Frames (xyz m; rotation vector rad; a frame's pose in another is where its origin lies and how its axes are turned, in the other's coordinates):
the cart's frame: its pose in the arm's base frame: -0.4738 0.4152 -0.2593 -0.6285 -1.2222 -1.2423
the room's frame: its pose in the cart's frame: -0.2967 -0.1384 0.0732 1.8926 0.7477 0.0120
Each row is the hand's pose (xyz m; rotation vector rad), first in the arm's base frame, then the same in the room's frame.
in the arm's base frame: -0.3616 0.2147 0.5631 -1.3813 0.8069 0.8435
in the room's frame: 1.1032 0.4096 0.0775 1.6062 -2.3971 -1.0976
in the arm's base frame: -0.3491 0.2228 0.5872 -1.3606 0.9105 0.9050
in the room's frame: 1.1240 0.4218 0.0627 1.4663 -2.4344 -1.0449
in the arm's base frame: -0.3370 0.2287 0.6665 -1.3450 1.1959 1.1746
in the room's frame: 1.1881 0.4684 0.0487 0.9924 -2.4318 -0.9908
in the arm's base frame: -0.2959 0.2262 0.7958 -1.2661 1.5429 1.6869
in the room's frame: 1.3078 0.5258 0.0208 0.2816 -2.2908 -0.9953
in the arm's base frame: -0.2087 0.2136 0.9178 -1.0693 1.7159 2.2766
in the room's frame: 1.4480 0.5465 -0.0299 -0.3659 -2.0553 -1.0630
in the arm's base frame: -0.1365 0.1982 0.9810 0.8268 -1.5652 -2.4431
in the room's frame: 1.5372 0.5370 -0.0674 -0.7127 -1.8874 -1.1369
